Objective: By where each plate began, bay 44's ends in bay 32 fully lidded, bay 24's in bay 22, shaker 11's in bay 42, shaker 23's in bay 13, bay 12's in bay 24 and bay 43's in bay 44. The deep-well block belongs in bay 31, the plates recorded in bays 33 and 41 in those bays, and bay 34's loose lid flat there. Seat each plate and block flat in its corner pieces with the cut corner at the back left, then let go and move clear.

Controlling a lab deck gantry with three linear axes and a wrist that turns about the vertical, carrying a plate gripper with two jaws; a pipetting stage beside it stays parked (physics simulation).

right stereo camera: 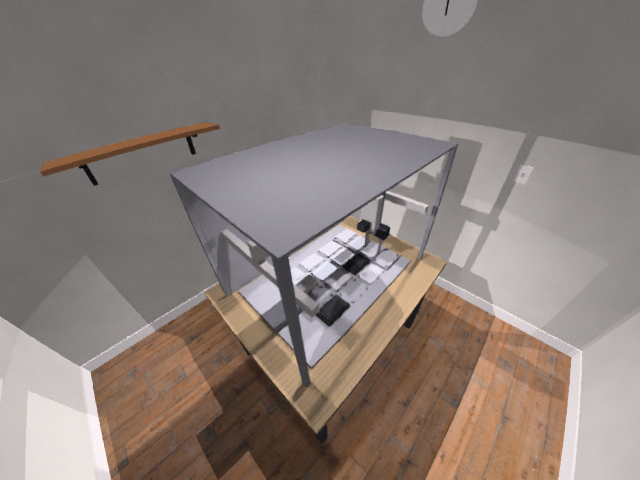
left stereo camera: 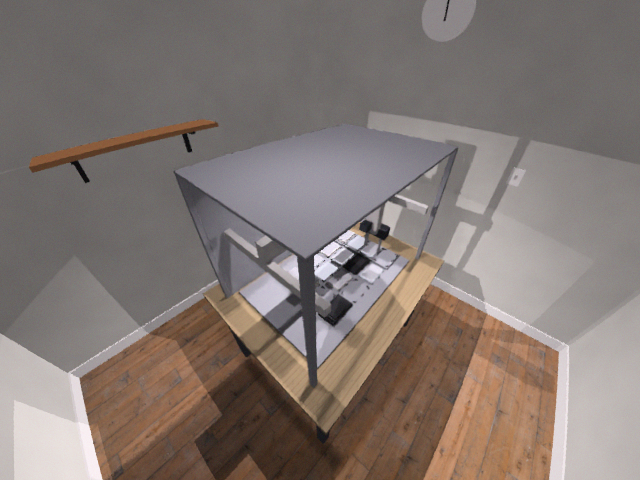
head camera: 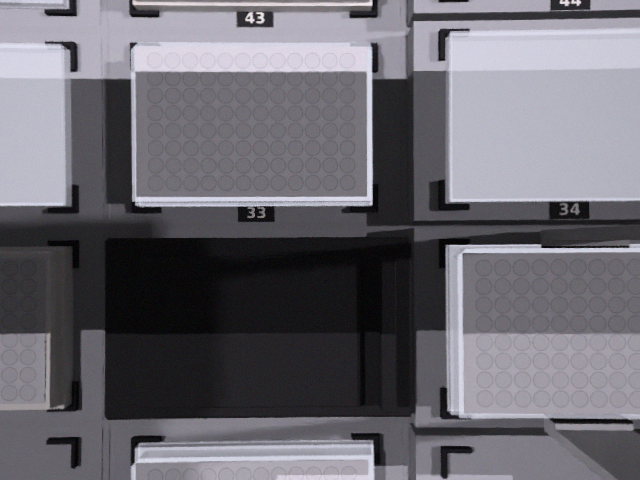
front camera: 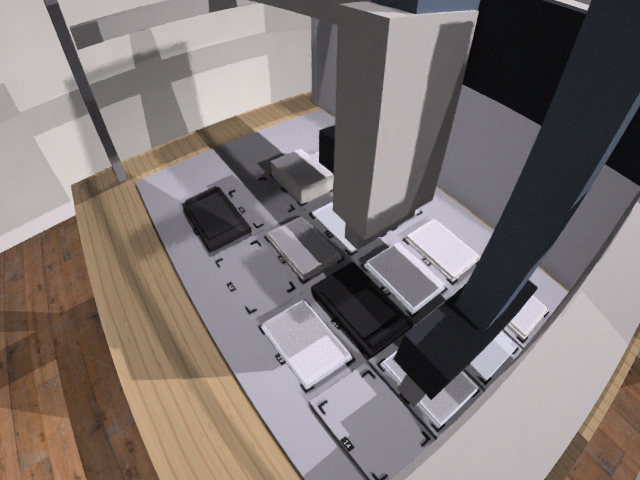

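Where they show: gripper, fingertip midpoint: (right stereo camera: 372,249) (left stereo camera: 371,249) (head camera: 578,329); robot's base, origin of the base link: (right stereo camera: 331,323) (left stereo camera: 334,323) (front camera: 187,213).
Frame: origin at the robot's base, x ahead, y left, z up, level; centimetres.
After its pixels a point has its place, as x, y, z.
My gripper (front camera: 433,367) {55.6, 15.0, 2.2} (head camera: 594,333) {55.6, 15.0, 2.2} is low over bay 24. Its jaws stand at the front and back edges of a clear-edged plate (front camera: 453,396) {60.1, 15.2, 2.9} (head camera: 555,333) {54.1, 15.0, 2.9}, apparently shut on it. The plate sits level at bay 24's corner pieces; its right part is cut off in the head view. Other plates lie in bay 13 (front camera: 306,341) {39.6, 4.3, 1.4}, bay 22 (front camera: 302,245) {23.3, 14.7, 1.5} (head camera: 25,361) {27.6, 13.4, 1.4}, bay 33 (front camera: 405,276) {39.7, 25.1, 1.4} (head camera: 253,124) {39.3, 25.6, 1.4}, bay 43 (front camera: 444,248) {39.7, 36.0, 1.4} and bay 44 (front camera: 527,317) {59.9, 35.5, 2.9}. Bay 34's flat lid (front camera: 493,356) {60.1, 25.3, 2.3} (head camera: 542,134) {53.8, 24.8, 2.2} shows. The deep-well block (front camera: 305,178) {10.2, 24.3, 4.2} is at bay 31. Bay 42 is hidden.
A black shaker (front camera: 214,219) {8.0, 3.8, 2.4} stands at bay 11, another shaker (front camera: 361,310) {40.6, 14.2, 2.4} (head camera: 232,330) {38.3, 15.1, 2.4} at bay 23, directly left of the gripper. The grey pipetting stage (front camera: 398,118) blocks the back middle. Bay 32 holds a flat pale piece (front camera: 326,217) {19.5, 23.0, 0.8} (head camera: 31,124) {27.6, 25.7, 0.8}. Bay 14's raised nest (front camera: 387,418) {56.2, 6.3, 1.5} is in front.
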